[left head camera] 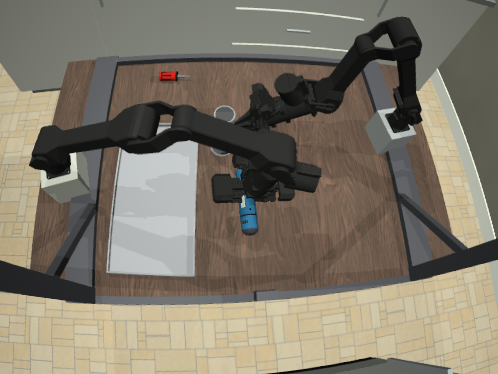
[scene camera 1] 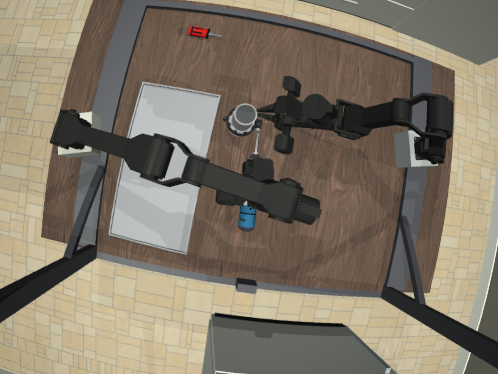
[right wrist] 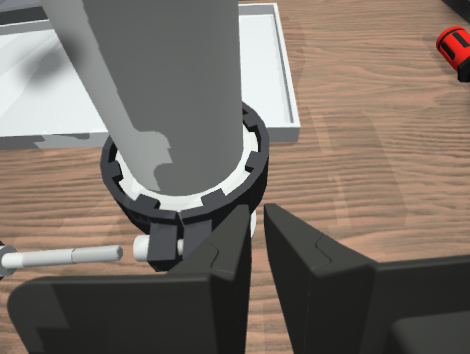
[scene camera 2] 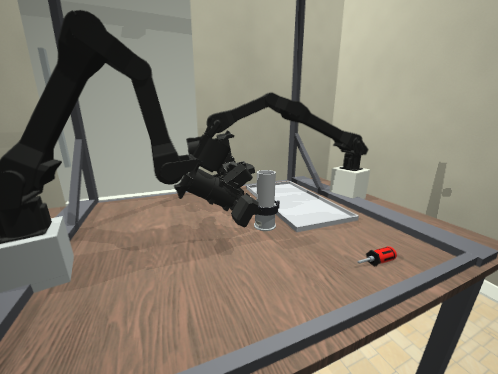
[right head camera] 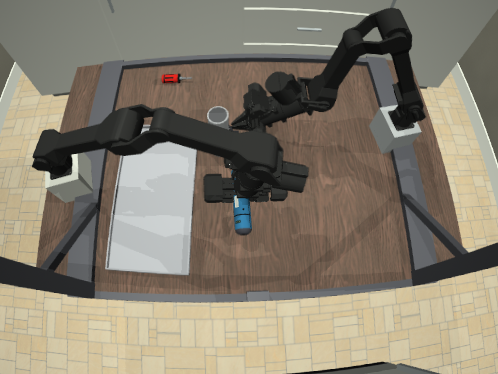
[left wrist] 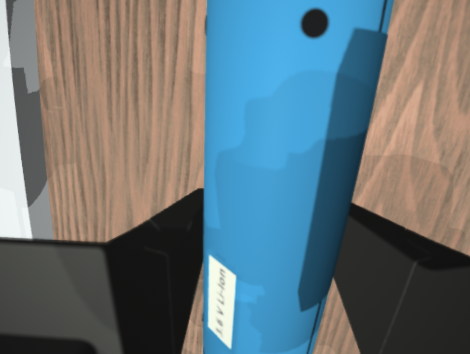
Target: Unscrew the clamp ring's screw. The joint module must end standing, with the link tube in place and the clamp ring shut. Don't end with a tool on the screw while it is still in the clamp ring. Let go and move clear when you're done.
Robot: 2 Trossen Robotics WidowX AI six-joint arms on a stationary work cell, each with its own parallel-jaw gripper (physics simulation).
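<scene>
The grey link tube (scene camera 1: pixel 245 115) (scene camera 2: pixel 266 187) (right wrist: pixel 175 75) stands upright in the joint module (scene camera 2: pixel 265 223). The black clamp ring (right wrist: pixel 262 167) surrounds its base, and the pale screw head (right wrist: pixel 141 248) sticks out left of its lugs in the right wrist view. My left gripper (left wrist: pixel 264 202) is shut on the blue electric screwdriver (left head camera: pixel 248 217) (right head camera: pixel 243 216) (scene camera 1: pixel 247 218) (left wrist: pixel 280 125). Its bit (right wrist: pixel 92 254) points at the screw head, with a small gap between them. My right gripper (right wrist: pixel 256 214) is shut and empty, its tips close beside the ring lugs, partly hiding them.
A white tray (left head camera: pixel 152 240) (right head camera: pixel 150 240) (scene camera 1: pixel 155 220) (right wrist: pixel 295 132) lies left of the module in the head views. A red screwdriver (left head camera: pixel 168 76) (right head camera: pixel 171 78) (scene camera 1: pixel 199 32) (scene camera 2: pixel 385 255) (right wrist: pixel 452 47) lies at the far left of the table. The two arms are close together near the tube.
</scene>
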